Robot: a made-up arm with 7 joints.
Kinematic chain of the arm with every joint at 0, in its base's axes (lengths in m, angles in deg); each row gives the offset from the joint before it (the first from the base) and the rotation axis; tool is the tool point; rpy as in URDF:
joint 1: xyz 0 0 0.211 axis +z
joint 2: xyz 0 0 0 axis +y
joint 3: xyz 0 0 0.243 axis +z
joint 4: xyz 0.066 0 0 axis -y
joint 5: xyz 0.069 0 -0.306 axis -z
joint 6: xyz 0 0 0 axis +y
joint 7: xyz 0.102 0 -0.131 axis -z
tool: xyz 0 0 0 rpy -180 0 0
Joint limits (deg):
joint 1: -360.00..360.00
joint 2: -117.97..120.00
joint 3: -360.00..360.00
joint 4: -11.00..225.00
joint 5: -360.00..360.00
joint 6: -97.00..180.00
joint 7: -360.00..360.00
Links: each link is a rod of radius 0.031 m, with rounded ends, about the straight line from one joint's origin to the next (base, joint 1, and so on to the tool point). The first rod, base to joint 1, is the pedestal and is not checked.
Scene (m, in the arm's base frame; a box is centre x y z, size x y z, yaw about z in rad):
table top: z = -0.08
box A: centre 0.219 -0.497 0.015 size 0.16 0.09 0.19 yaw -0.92
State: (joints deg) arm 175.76 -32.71 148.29 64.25 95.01 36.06 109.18
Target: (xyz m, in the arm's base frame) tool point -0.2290 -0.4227 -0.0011
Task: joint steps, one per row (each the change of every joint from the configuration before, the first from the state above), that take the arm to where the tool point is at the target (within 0.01 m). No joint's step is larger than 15 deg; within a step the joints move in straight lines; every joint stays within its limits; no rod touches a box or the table.
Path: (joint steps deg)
1: -9.86 12.54 10.58 13.91 0.63 2.28 -3.30
2: -9.86 12.54 10.59 13.90 0.64 2.27 -3.30
3: -9.85 12.53 10.58 13.91 0.63 2.28 -3.30
4: -9.86 12.54 10.59 13.90 0.64 2.28 -3.30
5: -9.86 12.54 10.58 13.91 0.63 2.27 -3.30
6: -0.37 -12.96 -10.66 -10.08 -0.53 -2.20 2.36
7: -0.38 -12.96 -10.67 -10.08 -0.53 -2.20 2.36
8: -0.37 -12.96 -10.67 -10.07 -0.53 -2.21 2.35
9: -0.38 -12.96 -10.67 -10.08 -0.53 -2.20 2.36
10: -0.37 -12.97 -10.67 -10.07 -0.53 -2.21 2.36
11: -0.37 -12.96 -10.66 -10.08 -0.53 -2.20 2.35
12: -0.38 -12.96 -10.67 -10.07 -0.54 -2.20 2.36

